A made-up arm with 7 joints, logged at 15 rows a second.
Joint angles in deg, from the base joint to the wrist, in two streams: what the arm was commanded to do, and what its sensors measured. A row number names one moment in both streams.
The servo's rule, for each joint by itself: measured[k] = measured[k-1] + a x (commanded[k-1-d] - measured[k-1]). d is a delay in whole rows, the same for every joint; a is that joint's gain. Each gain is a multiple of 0.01, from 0.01 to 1. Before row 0 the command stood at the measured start. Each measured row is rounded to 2 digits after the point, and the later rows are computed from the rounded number. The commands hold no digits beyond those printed.
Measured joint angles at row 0: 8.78, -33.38, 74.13, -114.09, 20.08, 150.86, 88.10
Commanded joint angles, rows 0 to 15: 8.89, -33.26, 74.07, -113.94, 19.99, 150.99, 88.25; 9.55, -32.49, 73.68, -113.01, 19.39, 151.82, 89.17; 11.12, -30.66, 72.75, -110.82, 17.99, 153.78, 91.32; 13.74, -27.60, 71.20, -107.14, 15.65, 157.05, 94.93; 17.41, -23.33, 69.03, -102.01, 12.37, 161.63, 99.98; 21.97, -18.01, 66.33, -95.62, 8.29, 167.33, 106.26; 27.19, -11.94, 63.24, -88.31, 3.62, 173.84, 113.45; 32.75, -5.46, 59.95, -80.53, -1.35, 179.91, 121.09; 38.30, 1.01, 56.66, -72.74, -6.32, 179.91, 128.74; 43.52, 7.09, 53.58, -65.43, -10.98, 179.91, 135.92; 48.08, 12.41, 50.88, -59.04, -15.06, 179.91, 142.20; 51.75, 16.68, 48.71, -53.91, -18.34, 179.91, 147.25; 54.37, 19.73, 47.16, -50.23, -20.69, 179.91, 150.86; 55.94, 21.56, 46.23, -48.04, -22.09, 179.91, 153.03; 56.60, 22.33, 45.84, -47.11, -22.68, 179.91, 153.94; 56.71, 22.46, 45.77, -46.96, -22.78, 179.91, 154.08
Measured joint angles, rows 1 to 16: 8.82, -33.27, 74.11, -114.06, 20.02, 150.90, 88.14; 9.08, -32.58, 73.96, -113.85, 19.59, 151.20, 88.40; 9.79, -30.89, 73.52, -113.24, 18.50, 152.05, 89.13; 11.17, -27.99, 72.68, -112.02, 16.56, 153.70, 90.58; 13.35, -23.89, 71.37, -110.02, 13.71, 156.32, 92.93; 16.37, -18.72, 69.56, -107.14, 10.02, 159.95, 96.26; 20.16, -12.75, 67.28, -103.37, 5.67, 164.53, 100.56; 24.57, -6.33, 64.64, -98.80, 0.90, 169.61, 105.69; 29.38, 0.13, 61.77, -93.59, -4.01, 173.01, 111.45; 34.33, 6.25, 58.82, -87.96, -8.75, 175.29, 117.57; 39.14, 11.67, 55.96, -82.18, -13.04, 176.81, 123.73; 43.55, 16.08, 53.35, -76.53, -16.64, 177.83, 129.61; 47.34, 19.29, 51.12, -71.27, -19.39, 178.52, 134.92; 50.35, 21.29, 49.36, -66.62, -21.23, 178.98, 139.45; 52.54, 22.21, 48.09, -62.72, -22.22, 179.29, 143.07; 54.00, 22.43, 47.25, -59.57, -22.60, 179.49, 145.82
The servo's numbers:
d 0
a 0.35 0.88 0.36 0.20 0.68 0.33 0.25

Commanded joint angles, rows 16 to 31: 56.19, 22.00, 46.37, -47.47, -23.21, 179.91, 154.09; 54.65, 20.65, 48.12, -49.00, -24.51, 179.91, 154.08; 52.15, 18.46, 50.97, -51.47, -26.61, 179.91, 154.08; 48.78, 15.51, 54.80, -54.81, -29.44, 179.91, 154.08; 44.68, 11.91, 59.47, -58.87, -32.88, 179.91, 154.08; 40.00, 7.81, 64.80, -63.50, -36.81, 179.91, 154.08; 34.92, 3.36, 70.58, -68.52, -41.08, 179.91, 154.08; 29.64, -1.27, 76.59, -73.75, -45.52, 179.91, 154.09; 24.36, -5.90, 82.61, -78.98, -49.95, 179.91, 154.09; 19.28, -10.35, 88.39, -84.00, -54.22, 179.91, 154.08; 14.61, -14.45, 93.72, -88.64, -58.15, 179.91, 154.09; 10.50, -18.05, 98.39, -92.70, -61.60, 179.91, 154.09; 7.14, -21.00, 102.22, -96.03, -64.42, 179.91, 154.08; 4.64, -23.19, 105.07, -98.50, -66.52, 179.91, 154.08; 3.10, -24.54, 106.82, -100.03, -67.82, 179.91, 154.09; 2.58, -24.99, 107.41, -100.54, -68.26, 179.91, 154.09
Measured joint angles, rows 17 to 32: 54.77, 22.05, 46.93, -57.15, -23.01, 179.63, 147.89; 54.73, 20.82, 47.36, -55.52, -24.03, 179.72, 149.44; 53.83, 18.74, 48.66, -54.71, -25.78, 179.78, 150.60; 52.06, 15.90, 50.87, -54.73, -28.27, 179.82, 151.47; 49.48, 12.39, 53.97, -55.56, -31.40, 179.85, 152.12; 46.16, 8.36, 57.87, -57.15, -35.08, 179.87, 152.61; 42.23, 3.96, 62.45, -59.42, -39.16, 179.88, 152.98; 37.82, -0.64, 67.54, -62.29, -43.48, 179.89, 153.26; 33.11, -5.27, 72.97, -65.63, -47.88, 179.90, 153.47; 28.27, -9.74, 78.52, -69.30, -52.19, 179.90, 153.62; 23.49, -13.88, 83.99, -73.17, -56.24, 179.90, 153.74; 18.94, -17.55, 89.17, -77.08, -59.88, 179.90, 153.83; 14.81, -20.59, 93.87, -80.87, -62.97, 179.90, 153.89; 11.25, -22.88, 97.90, -84.40, -65.38, 179.90, 153.94; 8.40, -24.34, 101.11, -87.53, -67.04, 179.90, 153.98; 6.36, -24.91, 103.38, -90.13, -67.87, 179.90, 154.01
